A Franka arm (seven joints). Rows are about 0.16 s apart.
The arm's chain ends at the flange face. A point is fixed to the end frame.
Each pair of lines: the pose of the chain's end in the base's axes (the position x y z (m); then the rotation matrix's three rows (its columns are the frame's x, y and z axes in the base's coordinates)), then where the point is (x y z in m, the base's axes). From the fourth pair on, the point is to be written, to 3 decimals.
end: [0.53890 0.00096 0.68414], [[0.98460 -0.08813 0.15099], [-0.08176 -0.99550 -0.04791], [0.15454 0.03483 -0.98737]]
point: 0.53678 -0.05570 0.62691
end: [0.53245 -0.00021 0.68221], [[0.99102 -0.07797 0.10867], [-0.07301 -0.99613 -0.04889], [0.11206 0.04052 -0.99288]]
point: 0.52835 -0.05702 0.62524
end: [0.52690 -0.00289 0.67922], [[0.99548 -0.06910 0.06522], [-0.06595 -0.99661 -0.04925], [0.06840 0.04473 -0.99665]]
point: 0.52070 -0.05979 0.62253
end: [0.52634 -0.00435 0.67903], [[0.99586 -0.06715 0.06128], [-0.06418 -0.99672 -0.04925], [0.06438 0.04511 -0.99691]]
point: 0.520 -0.061 0.622
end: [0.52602 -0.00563 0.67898], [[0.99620 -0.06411 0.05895], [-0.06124 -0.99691 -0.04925], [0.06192 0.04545 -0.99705]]
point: 0.520 -0.063 0.622
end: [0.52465 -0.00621 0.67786], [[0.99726 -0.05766 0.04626], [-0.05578 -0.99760 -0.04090], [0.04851 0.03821 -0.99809]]
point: 0.518 -0.063 0.621
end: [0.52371 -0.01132 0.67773], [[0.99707 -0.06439 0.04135], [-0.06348 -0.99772 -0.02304], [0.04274 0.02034 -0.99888]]
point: 0.516 -0.067 0.620
